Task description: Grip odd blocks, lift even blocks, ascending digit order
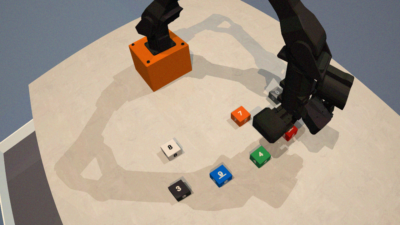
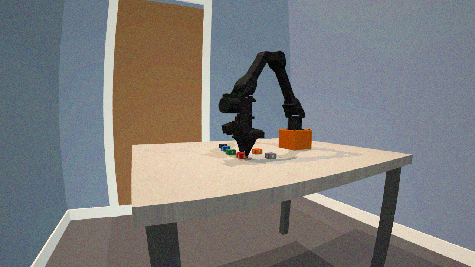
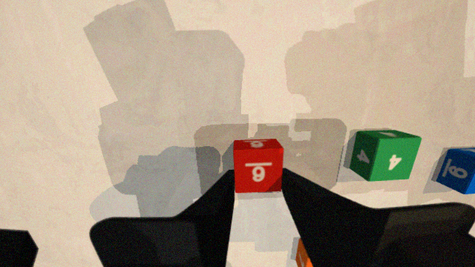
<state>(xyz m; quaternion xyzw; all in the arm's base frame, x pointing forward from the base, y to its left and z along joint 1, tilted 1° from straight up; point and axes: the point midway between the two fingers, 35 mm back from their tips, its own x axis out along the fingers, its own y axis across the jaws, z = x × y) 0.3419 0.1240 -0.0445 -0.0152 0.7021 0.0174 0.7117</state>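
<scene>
Right now my gripper tip is 90 mm past the orange 7 block and 60 mm to the left of it. Round my gripper tip: green block (90 mm to the right, 20 mm ahead); then red block (10 mm ahead); then grey block (90 mm behind, 50 mm to the left).
</scene>
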